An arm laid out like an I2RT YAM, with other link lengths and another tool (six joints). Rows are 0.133 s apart.
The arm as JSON. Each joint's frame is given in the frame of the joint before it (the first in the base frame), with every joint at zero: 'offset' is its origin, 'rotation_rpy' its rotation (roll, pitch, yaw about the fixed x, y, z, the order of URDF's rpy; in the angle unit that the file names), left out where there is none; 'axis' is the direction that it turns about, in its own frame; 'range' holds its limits. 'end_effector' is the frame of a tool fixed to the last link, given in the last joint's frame.
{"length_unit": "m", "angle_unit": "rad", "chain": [
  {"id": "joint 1", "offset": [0.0, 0.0, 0.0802], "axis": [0.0, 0.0, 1.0], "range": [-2.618, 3.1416]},
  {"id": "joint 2", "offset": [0.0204, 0.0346, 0.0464], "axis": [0.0, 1.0, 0.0], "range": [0.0, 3.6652]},
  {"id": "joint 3", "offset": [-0.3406, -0.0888, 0.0], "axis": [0.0, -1.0, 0.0], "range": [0.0, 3.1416]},
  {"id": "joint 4", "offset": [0.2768, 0.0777, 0.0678], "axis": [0.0, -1.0, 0.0], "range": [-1.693, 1.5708]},
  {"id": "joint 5", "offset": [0.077, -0.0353, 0.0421], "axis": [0.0, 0.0, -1.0], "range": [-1.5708, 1.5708]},
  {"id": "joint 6", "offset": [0.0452, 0.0, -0.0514], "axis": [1.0, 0.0, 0.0], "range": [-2.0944, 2.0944]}
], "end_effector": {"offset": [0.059, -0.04, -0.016], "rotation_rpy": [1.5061, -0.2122, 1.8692]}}
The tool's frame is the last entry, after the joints.
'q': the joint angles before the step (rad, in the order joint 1, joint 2, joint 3, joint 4, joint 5, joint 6). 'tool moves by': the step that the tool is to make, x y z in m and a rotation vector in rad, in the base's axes. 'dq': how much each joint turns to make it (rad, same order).
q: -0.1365, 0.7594, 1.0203, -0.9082, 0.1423, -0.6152
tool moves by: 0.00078, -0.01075, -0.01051, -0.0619, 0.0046, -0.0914
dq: -0.0015, -0.0001, -0.0583, 0.0612, 0.1090, 0.0047
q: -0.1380, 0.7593, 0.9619, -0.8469, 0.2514, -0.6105
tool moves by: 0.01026, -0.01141, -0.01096, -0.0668, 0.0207, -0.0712
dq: -0.0138, 0.0337, -0.0536, 0.0827, 0.0874, -0.0215
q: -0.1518, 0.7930, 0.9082, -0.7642, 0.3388, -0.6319
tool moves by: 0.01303, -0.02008, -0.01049, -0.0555, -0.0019, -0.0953
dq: -0.0704, 0.0551, -0.0537, 0.1319, 0.0523, -0.0307
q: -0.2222, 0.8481, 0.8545, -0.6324, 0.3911, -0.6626
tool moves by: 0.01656, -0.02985, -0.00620, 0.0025, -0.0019, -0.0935
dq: -0.1196, 0.1012, 0.0014, 0.1060, -0.0229, -0.0138
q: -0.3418, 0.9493, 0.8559, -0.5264, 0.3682, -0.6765
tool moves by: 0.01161, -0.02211, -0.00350, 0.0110, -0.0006, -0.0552
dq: -0.0723, 0.0783, 0.0184, 0.0569, -0.0200, -0.0016
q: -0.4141, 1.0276, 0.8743, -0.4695, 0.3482, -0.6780
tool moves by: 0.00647, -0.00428, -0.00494, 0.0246, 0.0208, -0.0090
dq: -0.0062, 0.0369, 0.0153, -0.0120, -0.0062, 0.0137
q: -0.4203, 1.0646, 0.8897, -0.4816, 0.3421, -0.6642
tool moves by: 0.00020, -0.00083, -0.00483, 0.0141, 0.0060, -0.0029
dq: -0.0046, 0.0061, -0.0061, -0.0015, -0.0078, 0.0076
